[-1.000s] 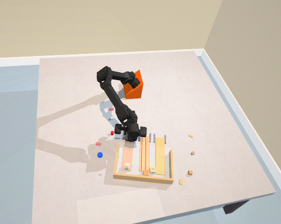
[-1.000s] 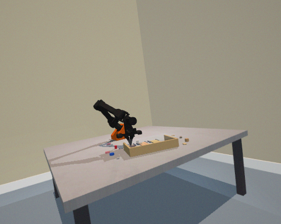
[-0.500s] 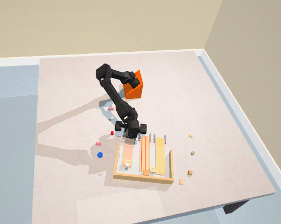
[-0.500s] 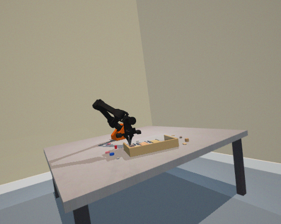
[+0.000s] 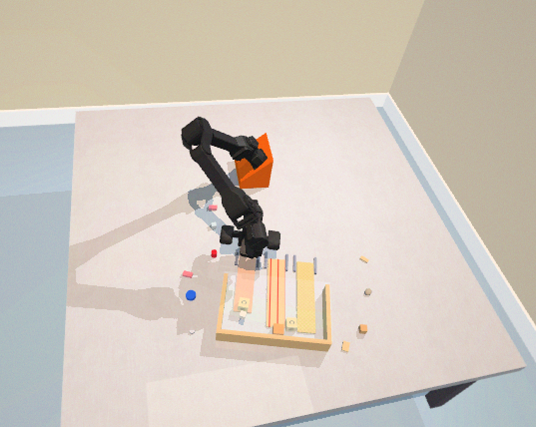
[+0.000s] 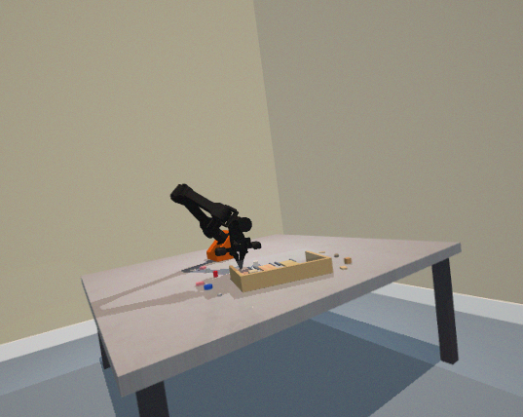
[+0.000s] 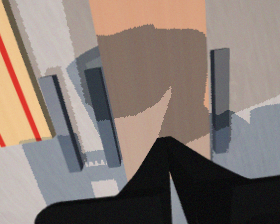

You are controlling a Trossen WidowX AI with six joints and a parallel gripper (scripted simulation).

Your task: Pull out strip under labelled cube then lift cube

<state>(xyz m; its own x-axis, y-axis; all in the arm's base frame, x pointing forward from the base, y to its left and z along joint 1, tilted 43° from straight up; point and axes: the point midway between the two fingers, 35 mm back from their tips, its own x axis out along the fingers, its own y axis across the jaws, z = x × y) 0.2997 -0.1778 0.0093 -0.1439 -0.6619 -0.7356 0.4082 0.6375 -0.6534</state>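
The peach strip is 8 cm ahead of my gripper tip and 4 cm to the right of it. From my gripper tip the other things lie so: red cylinder 2 cm behind, 11 cm to the right, 1 cm above; blue disc 10 cm ahead, 22 cm to the right.
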